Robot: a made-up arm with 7 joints.
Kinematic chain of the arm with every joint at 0, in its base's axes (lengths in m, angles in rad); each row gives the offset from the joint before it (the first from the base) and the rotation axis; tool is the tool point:
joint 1: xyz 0 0 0.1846 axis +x
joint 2: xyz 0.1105 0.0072 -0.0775 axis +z
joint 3: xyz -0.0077 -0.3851 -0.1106 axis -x
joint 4: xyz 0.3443 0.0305 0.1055 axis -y
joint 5: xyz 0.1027 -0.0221 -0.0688 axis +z
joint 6: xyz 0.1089 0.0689 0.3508 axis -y
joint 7: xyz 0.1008 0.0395 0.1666 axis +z
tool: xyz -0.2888 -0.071 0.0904
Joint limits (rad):
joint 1: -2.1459..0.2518
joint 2: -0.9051..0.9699
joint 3: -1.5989..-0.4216
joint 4: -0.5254..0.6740
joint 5: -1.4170..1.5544
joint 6: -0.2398..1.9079
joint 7: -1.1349..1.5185
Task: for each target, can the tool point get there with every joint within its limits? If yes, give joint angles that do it. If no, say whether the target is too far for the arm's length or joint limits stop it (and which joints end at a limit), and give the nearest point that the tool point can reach.
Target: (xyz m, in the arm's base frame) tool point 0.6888 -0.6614 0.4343
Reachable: yes | joints -0.0451 0.4707 -1.0677 0.4015 -0.8778 0.0771 -0.0713
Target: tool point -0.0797 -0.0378 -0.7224
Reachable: no: joint limits stop it (at a limit: joint 1, joint 3, joint 4, joint 5) | nearest point -0.2109 -0.3439 -0.2796 | short by 0.554 m
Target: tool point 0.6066 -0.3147 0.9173
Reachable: yes | joints -0.9670 0.3940 -1.1348 0.1294 0.9575 -0.0243 -0.6301
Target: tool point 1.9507 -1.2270 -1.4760
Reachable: no: too far | nearest point 1.0130 -0.6411 -0.4624 | short by 1.500 m
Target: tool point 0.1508 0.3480 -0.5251
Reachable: no: joint limits stop it (at a limit: joint 1, joint 2, joint 3, joint 7) | nearest point 0.5045 0.2580 -0.1745 | short by 0.506 m
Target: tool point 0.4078 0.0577 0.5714
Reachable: yes | joints -1.8361 0.3257 -0.8908 0.5121 0.5612 1.4183 -0.4404
